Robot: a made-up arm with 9 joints. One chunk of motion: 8 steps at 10 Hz.
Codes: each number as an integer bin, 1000 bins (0 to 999) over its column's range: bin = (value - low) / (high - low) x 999, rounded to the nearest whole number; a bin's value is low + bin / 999 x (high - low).
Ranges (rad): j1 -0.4..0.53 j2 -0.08..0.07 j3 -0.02..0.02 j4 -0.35..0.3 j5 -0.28..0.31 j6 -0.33..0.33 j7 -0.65..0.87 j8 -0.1..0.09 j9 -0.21..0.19
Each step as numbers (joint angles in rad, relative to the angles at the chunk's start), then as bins.
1 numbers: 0.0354 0.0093 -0.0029 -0.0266 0.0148 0.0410 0.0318 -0.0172 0.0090
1 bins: 468 595 427 497 499 562 448 435 547
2 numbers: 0.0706 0.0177 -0.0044 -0.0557 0.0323 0.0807 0.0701 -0.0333 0.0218
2 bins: 506 651 390 452 529 622 473 351 579
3 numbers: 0.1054 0.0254 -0.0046 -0.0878 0.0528 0.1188 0.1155 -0.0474 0.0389
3 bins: 543 702 385 403 564 679 503 277 622
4 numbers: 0.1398 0.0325 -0.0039 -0.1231 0.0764 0.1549 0.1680 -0.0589 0.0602
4 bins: 580 749 402 349 603 734 538 216 675
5 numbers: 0.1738 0.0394 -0.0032 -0.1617 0.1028 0.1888 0.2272 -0.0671 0.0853
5 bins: 616 795 420 289 648 785 577 173 738
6 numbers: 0.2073 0.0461 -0.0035 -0.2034 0.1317 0.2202 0.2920 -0.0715 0.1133
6 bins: 652 840 412 225 697 833 619 150 807
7 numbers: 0.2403 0.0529 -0.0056 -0.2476 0.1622 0.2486 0.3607 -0.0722 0.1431
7 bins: 688 885 360 157 749 876 664 146 882
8 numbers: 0.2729 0.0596 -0.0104 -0.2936 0.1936 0.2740 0.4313 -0.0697 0.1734
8 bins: 723 930 240 87 802 914 711 159 958
